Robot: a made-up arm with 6 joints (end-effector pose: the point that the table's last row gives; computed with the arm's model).
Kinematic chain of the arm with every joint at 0, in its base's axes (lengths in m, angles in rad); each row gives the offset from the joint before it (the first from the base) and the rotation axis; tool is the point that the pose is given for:
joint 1: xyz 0 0 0.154 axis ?
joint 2: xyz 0 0.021 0 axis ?
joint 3: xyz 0 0 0.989 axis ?
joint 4: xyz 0 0 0.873 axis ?
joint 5: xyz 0 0 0 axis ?
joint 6: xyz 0 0 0.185 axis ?
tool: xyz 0 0 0
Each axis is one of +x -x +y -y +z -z.
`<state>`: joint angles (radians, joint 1 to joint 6).
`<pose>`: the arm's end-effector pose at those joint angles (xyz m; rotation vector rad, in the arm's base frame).
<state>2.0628 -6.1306 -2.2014 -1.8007 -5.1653 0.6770</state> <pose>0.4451 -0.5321 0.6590 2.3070 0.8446 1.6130</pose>
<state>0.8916 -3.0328 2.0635 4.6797 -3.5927 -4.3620</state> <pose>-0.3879 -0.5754 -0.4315 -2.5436 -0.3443 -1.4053</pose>
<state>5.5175 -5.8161 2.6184 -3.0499 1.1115 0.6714</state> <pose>0.4825 -0.4558 0.0928 1.8325 -1.7628 1.6727</pose>
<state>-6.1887 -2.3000 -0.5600 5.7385 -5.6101 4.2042</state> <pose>-1.1064 -0.1438 -1.4551 2.3526 -0.4400 -0.9140</pose>
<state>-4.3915 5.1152 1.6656 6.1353 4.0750 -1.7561</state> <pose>0.1722 -0.6540 1.2823 1.6940 0.2691 0.0644</pose>
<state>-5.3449 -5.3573 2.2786 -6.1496 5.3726 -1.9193</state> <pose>0.5148 0.7049 -0.2451 -2.3135 0.4853 -0.5728</pose>
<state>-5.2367 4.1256 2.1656 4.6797 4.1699 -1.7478</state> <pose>-0.5618 -0.6133 0.3838 1.3584 -2.0151 -1.2499</pose>
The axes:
joint 1: +z
joint 2: +y
joint 3: +y
joint 4: +z
joint 5: +y
joint 6: +z

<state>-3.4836 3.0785 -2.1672 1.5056 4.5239 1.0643</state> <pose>-0.6223 0.3917 -0.3100 -1.6792 -0.7976 -1.4421</pose>
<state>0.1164 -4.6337 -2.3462 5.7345 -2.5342 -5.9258</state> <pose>0.4422 0.1283 0.5715 1.0326 2.9120 0.5326</pose>
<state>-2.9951 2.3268 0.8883 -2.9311 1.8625 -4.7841</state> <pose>-0.8256 -0.1056 -1.3548 -1.0146 -1.0428 1.1859</pose>
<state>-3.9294 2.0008 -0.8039 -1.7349 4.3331 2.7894</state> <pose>-1.3047 1.0409 0.0094 1.9189 0.1625 -0.7782</pose>
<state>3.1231 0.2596 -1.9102 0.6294 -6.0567 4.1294</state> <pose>0.7978 -0.0602 1.0594 1.2260 1.0027 1.1761</pose>
